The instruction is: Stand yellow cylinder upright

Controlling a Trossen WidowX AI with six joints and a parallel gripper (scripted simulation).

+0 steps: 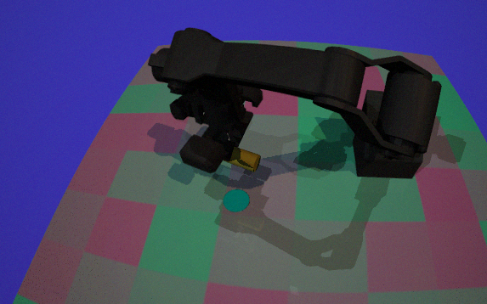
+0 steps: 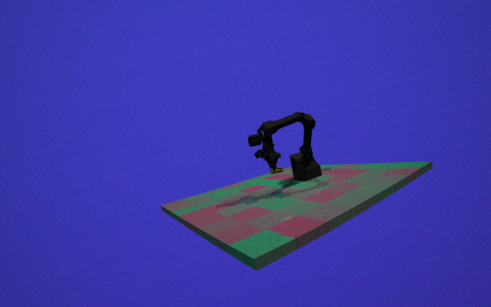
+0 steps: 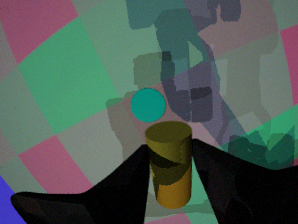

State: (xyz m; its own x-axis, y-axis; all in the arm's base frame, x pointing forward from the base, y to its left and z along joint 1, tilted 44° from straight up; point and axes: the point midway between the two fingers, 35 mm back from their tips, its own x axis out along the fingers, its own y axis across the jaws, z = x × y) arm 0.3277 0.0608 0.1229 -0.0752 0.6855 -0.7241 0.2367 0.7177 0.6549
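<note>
The cyan circle lies 14 cm below my gripper tip and 2 cm to the left of it. From my gripper tip the other things lie so: yellow tall cylinder 2 cm behind.
</note>
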